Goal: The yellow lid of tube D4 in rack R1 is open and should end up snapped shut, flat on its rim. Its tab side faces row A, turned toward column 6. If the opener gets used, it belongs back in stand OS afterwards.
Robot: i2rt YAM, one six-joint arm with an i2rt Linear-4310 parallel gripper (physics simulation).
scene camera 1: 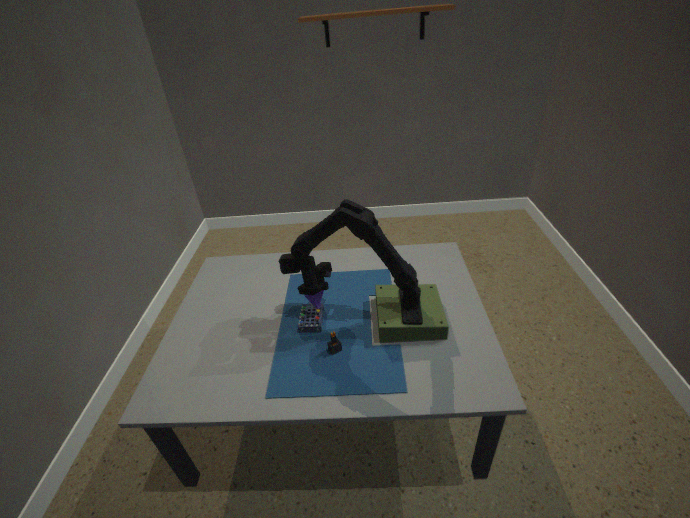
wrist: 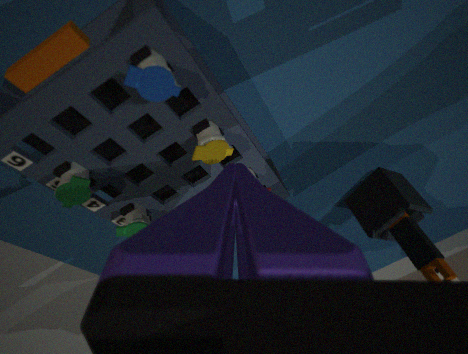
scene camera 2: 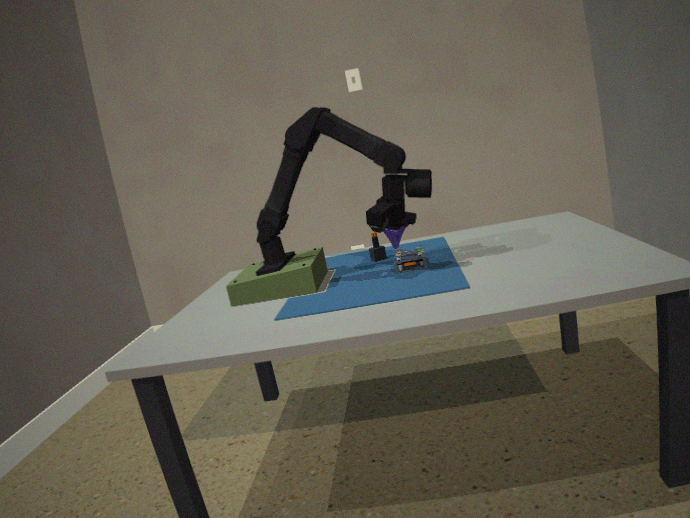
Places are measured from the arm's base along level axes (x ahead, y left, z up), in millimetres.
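Pixels of known places: gripper, between the fingertips: [scene camera 1: 318,308] [wrist: 235,176] [scene camera 2: 396,248]; arm's base, origin of its link: [scene camera 1: 410,305] [scene camera 2: 276,264].
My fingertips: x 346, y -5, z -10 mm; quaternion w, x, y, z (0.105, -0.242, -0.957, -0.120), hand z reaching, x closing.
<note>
Ahead of a thing's pixels: the offset from my fingertips to its top centre. "spot": to the spot under its first point. Level surfaces: height alone.
The yellow lid @[dx +4, dy -5, dz -12 mm] [wrist: 213,151] shows beside a pale tube top in rack R1 @[dx +32, dy +1, dz -11 mm] [wrist: 129,111] [scene camera 1: 309,330], in the wrist view; it looks raised, but its exact angle is unclear. My purple-fingered gripper [wrist: 235,176] [scene camera 1: 317,308] [scene camera 2: 396,248] is shut with nothing between its fingers. Its tips point down over the rack and appear close to the yellow lid in the wrist view; contact cannot be told. The opener @[dx -71, dy +156, dz +29 mm] [wrist: 414,245] [scene camera 1: 333,336] [scene camera 2: 374,240], with an orange end, stands upright in its dark stand OS @[dx -71, dy +156, dz -16 mm] [wrist: 375,200] [scene camera 1: 334,347] [scene camera 2: 377,254].
In the wrist view a blue lid @[dx +5, dy -44, dz -14 mm] [wrist: 155,82] and two green lids [wrist: 73,191] [wrist: 131,229] sit on the rack, with an orange block @[spot: dx +33, dy -64, dz -33 mm] [wrist: 47,57] at its side. The rack and stand are on a blue mat @[dz -56 mm] [scene camera 1: 339,379] [scene camera 2: 356,301]. The green arm base [scene camera 1: 412,333] [scene camera 2: 278,292] stands beside it.
</note>
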